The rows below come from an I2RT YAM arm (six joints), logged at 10 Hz.
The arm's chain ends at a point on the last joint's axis. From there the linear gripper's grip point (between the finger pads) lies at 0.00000 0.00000 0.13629 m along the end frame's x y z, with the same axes.
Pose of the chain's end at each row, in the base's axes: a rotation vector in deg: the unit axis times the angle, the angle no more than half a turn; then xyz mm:
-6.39 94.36 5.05 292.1 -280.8 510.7
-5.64 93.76 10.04 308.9 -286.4 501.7
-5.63 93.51 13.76 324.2 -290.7 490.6
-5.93 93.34 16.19 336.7 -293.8 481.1
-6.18 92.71 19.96 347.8 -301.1 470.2
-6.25 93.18 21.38 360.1 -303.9 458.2
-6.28 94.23 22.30 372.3 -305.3 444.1
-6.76 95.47 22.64 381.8 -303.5 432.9
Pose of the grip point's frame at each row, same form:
-6.39 94.36 5.05 426.9 -263.8 499.9
-5.64 93.76 10.04 442.8 -262.8 492.8
-5.63 93.51 13.76 457.1 -261.5 482.6
-5.93 93.34 16.19 468.7 -260.5 473.7
-6.18 92.71 19.96 478.2 -261.9 464.8
-6.25 93.18 21.38 489.8 -262.5 451.9
-6.28 94.23 22.30 501.4 -262.4 435.5
-6.76 95.47 22.64 510.2 -259.4 421.4

